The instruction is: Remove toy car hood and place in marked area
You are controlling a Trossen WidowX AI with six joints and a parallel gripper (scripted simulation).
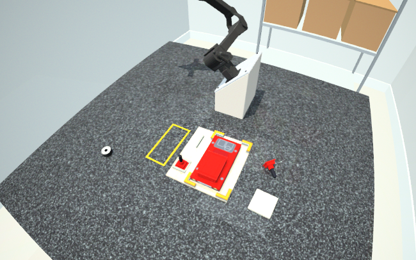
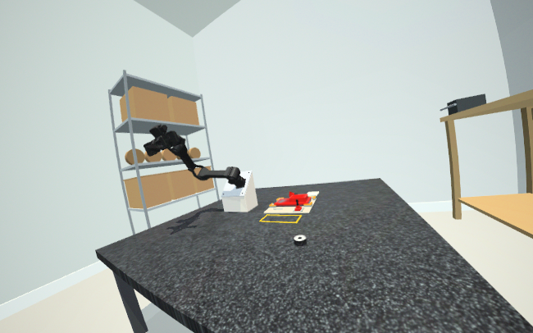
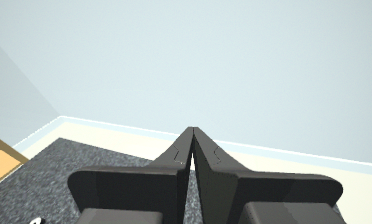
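The hood lies 49 cm ahead of my gripper tip, 48 cm to the left of it and 38 cm below it. From my gripper tip the other things lie so: white tile (56 cm ahead, 68 cm to the left, 42 cm below); ring (56 cm ahead, 7 cm to the left, 41 cm below).
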